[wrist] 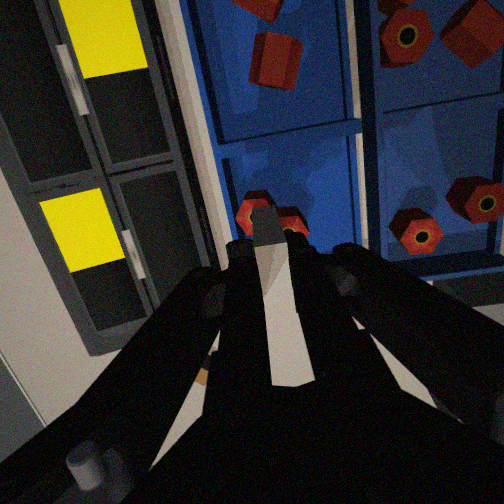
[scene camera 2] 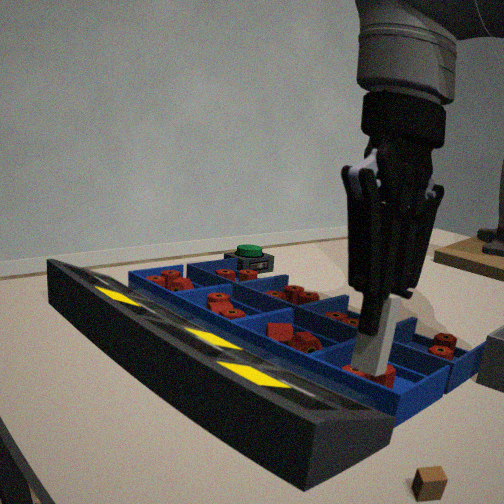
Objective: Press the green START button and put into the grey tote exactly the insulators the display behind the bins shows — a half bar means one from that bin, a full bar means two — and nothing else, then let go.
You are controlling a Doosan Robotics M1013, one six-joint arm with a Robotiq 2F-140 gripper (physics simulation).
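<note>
My gripper (scene camera 2: 372,357) hangs straight down with its fingers shut together, the tips low in the nearest compartment of the blue bin tray (scene camera 2: 300,320). In the wrist view the fingertips (wrist: 267,225) sit between two red insulators (wrist: 272,217) that lie side by side; nothing shows between the fingers. Other compartments hold several red insulators (scene camera 2: 295,340). The black display (scene camera 2: 200,360) in front of the bins shows three yellow bars (scene camera 2: 252,374); the nearest in the wrist view (wrist: 82,230) fills about half its cell. The green START button (scene camera 2: 249,250) stands beyond the bins.
A corner of the grey tote (scene camera 2: 492,357) shows at the right edge, next to the bin tray. A small brown cube (scene camera 2: 429,482) lies on the table in front. A wooden base (scene camera 2: 470,257) stands at the far right.
</note>
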